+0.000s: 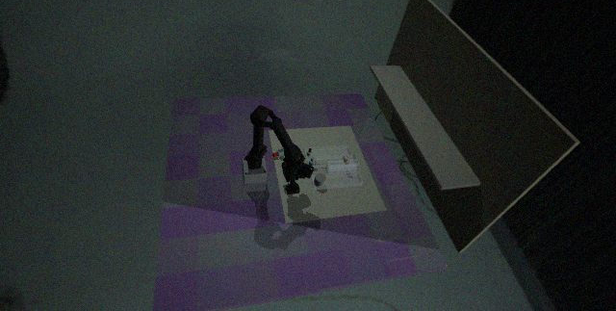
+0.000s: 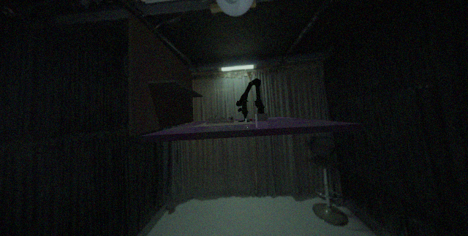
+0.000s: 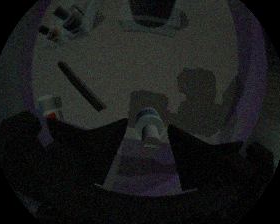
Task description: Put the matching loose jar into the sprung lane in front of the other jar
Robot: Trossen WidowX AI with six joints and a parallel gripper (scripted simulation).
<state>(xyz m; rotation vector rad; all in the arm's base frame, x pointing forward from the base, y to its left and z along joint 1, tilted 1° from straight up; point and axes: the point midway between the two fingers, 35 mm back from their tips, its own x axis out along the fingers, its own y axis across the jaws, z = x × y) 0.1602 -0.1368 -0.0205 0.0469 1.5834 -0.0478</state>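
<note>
Now: the cream mat 230 mm ahead of my gripper tip, 110 mm to the left of it and 20 mm below it. The rest, counted from my gripper tip: shelf 680 mm ahead, 340 mm above, 90 mm to the left; pale pusher-lane fixture 310 mm ahead, 100 mm to the left; black stick 130 mm to the left, 50 mm ahead, 20 mm below.
</note>
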